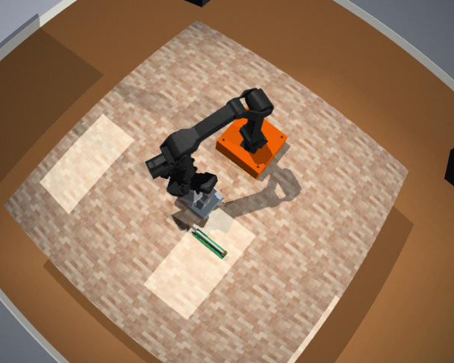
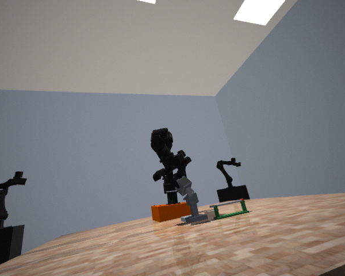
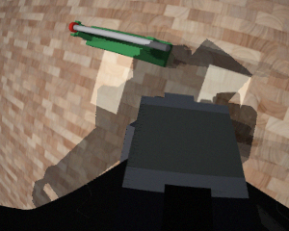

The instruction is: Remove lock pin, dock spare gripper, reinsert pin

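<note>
The green rack lies 90 mm ahead of my gripper tip, 140 mm to the left of it and 120 mm below it. Round my gripper tip: spare gripper right at my gripper tip; grey mount 20 mm behind, 40 mm to the left, 90 mm below.
</note>
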